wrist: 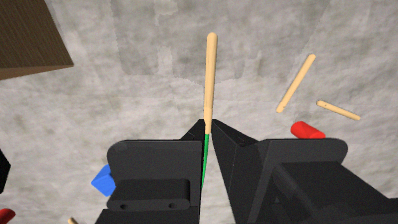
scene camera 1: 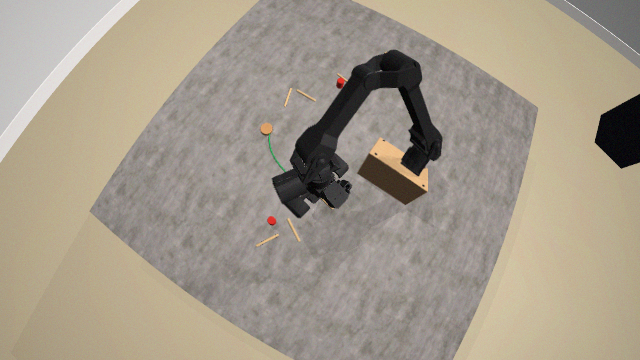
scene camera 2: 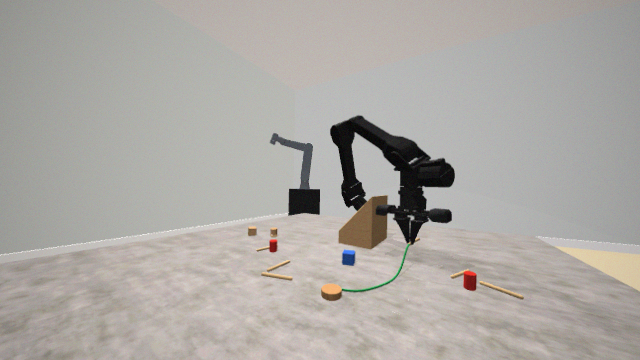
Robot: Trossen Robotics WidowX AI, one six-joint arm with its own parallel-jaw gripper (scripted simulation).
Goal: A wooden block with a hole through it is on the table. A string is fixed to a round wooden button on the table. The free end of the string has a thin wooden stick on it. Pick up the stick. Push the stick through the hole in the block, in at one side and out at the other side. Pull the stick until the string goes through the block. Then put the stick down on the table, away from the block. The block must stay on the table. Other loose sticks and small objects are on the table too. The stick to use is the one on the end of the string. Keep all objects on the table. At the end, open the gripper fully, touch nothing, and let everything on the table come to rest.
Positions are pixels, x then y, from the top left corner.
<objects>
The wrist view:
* gripper: 207, 123
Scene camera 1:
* gripper: 315, 192
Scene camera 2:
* gripper: 410, 244
</objects>
